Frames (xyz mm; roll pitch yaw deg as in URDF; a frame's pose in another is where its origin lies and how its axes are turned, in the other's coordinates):
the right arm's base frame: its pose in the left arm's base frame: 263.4 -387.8 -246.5 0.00 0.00 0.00
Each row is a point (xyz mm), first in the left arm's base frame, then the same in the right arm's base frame.
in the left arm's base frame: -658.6 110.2 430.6
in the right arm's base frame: -922.0 498.0 677.1
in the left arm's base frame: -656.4 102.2 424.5
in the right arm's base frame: -919.8 490.0 671.0
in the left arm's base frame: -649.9 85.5 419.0
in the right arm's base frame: -913.3 473.3 665.5
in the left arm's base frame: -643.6 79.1 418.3
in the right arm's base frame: -907.0 466.9 664.8
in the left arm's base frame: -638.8 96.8 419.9
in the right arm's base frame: -902.2 484.6 666.4
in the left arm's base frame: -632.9 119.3 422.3
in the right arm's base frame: -896.3 507.1 668.8
